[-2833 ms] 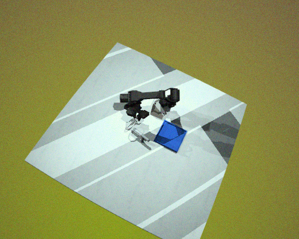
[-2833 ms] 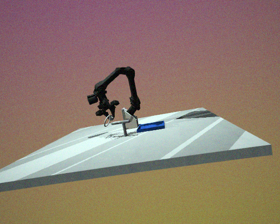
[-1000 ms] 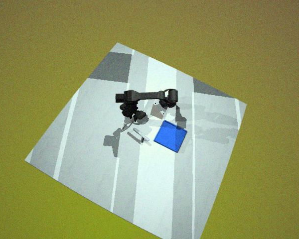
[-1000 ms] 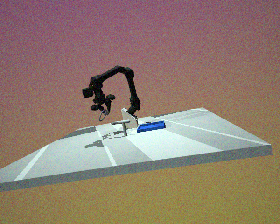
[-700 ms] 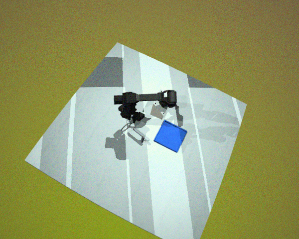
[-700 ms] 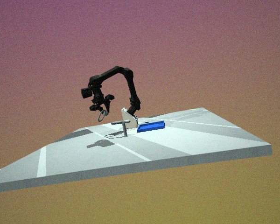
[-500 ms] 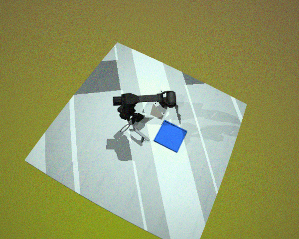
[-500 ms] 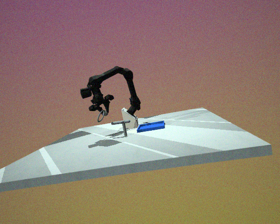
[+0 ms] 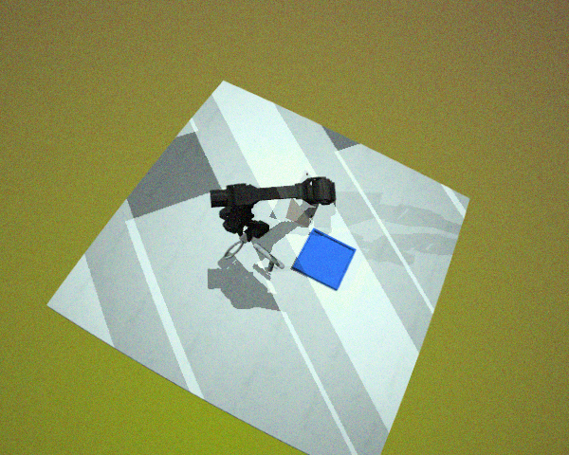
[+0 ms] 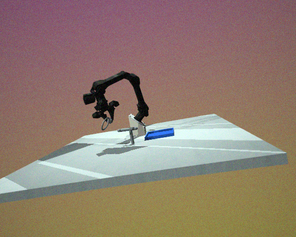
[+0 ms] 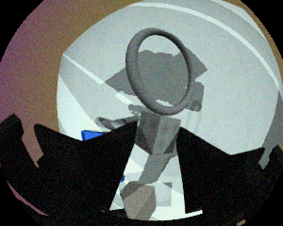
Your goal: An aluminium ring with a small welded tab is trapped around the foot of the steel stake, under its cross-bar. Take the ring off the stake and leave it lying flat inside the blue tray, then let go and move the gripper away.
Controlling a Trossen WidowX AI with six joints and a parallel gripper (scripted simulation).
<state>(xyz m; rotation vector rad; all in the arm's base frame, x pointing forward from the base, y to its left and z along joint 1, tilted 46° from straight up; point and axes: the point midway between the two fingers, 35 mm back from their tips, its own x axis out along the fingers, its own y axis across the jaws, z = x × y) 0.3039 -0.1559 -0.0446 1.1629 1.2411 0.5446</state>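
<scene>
Right now my gripper tip is 29 cm to the right of the blue tray, 16 cm above it and 13 cm past it. Round my gripper tip: aluminium ring 4 cm ahead, 2 cm to the right.
</scene>
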